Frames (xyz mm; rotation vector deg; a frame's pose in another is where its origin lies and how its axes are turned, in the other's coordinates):
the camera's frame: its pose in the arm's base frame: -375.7 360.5 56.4 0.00 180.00 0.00
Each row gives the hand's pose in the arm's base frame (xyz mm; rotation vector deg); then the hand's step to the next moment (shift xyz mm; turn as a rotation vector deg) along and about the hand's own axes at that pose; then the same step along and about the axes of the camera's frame.
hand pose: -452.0 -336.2 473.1 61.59 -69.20 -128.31
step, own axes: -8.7 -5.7 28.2 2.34 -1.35 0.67
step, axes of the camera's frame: 16.0 23.9 -8.7 1.97 -0.35 1.94
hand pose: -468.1 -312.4 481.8 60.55 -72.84 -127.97
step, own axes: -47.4 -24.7 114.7 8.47 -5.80 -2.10
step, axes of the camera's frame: 54.1 108.7 -35.6 3.67 -3.41 9.21
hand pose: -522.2 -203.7 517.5 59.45 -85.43 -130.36
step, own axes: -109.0 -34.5 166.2 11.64 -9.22 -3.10
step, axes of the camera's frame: 25.7 192.2 -55.6 4.67 -4.26 13.79
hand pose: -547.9 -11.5 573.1 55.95 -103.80 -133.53
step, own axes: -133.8 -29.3 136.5 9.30 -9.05 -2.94
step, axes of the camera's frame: -50.5 179.4 -51.5 2.93 -3.26 12.56
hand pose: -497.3 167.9 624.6 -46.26 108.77 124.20
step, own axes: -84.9 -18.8 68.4 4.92 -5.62 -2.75
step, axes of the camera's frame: -59.9 88.6 -28.3 0.83 -2.71 7.44
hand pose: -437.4 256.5 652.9 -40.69 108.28 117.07
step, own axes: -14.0 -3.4 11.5 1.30 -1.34 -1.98
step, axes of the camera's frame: -11.6 13.5 -4.7 0.08 -1.97 1.88
